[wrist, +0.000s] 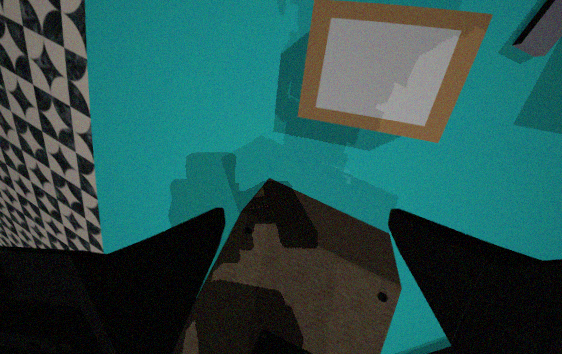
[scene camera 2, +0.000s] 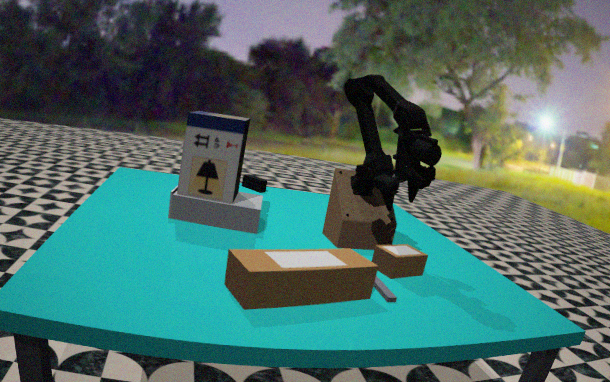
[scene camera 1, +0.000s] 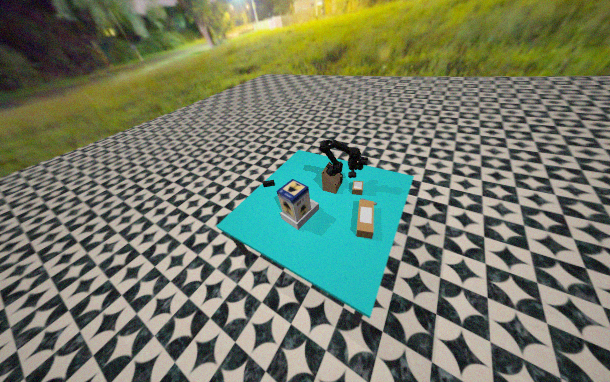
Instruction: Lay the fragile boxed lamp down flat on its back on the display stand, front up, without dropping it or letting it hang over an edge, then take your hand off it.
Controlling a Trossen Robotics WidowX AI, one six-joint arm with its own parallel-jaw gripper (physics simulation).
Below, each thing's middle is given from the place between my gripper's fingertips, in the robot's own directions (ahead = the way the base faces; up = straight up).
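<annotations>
There's a boxed lamp [scene camera 2: 214, 145] that's 490 mm ahead of my hand, 280 mm to the right of it and 30 mm above it. I can also see the grey display stand [scene camera 2: 243, 215], and that one's 120 mm below my hand, 270 mm to the right of it and 460 mm ahead of it.
</annotations>
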